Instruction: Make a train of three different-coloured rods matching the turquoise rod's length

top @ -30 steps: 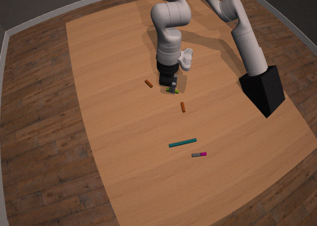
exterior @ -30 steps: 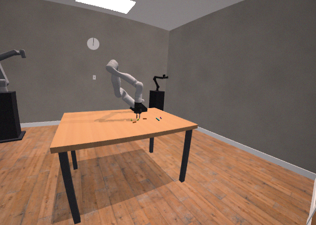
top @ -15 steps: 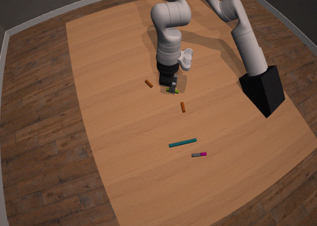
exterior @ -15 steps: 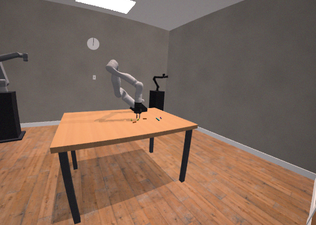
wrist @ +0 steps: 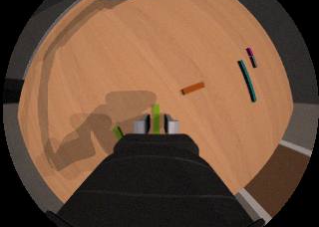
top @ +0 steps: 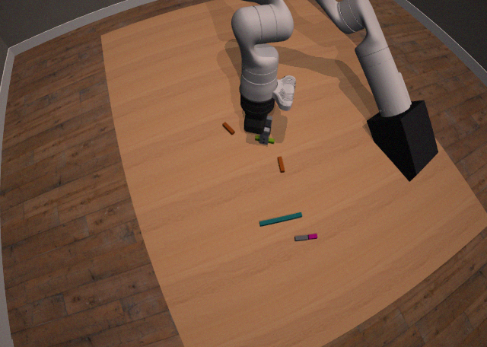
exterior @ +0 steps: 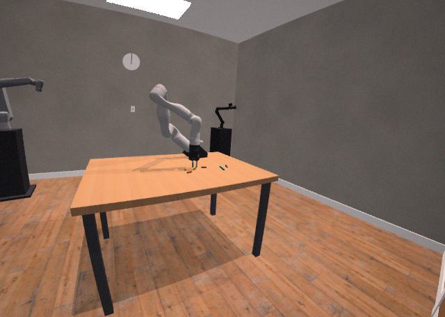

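The grey rod is 80 mm ahead of my hand, 260 mm to the left of it and 30 mm below it. From my hand the other things lie so: turquoise rod 90 mm ahead, 200 mm to the left, 30 mm below; then magenta rod 50 mm ahead, 270 mm to the left, 30 mm below.
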